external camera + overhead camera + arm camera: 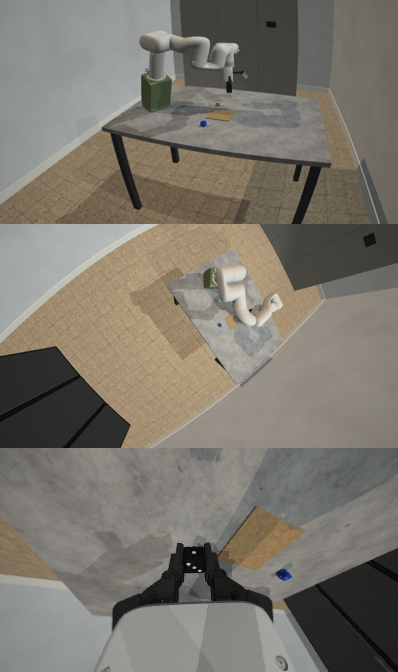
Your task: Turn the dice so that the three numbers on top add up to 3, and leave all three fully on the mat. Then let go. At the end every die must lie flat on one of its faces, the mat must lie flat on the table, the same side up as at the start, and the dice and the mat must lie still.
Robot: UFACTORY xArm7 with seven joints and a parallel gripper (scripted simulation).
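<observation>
Now: the black die 1 cm below my hand. The rest, counted from my hand: tan mat 16 cm to the right, 11 cm below; white die 6 cm behind, 4 cm to the right, 10 cm below; blue die 5 cm behind, 32 cm to the right, 10 cm below.
</observation>
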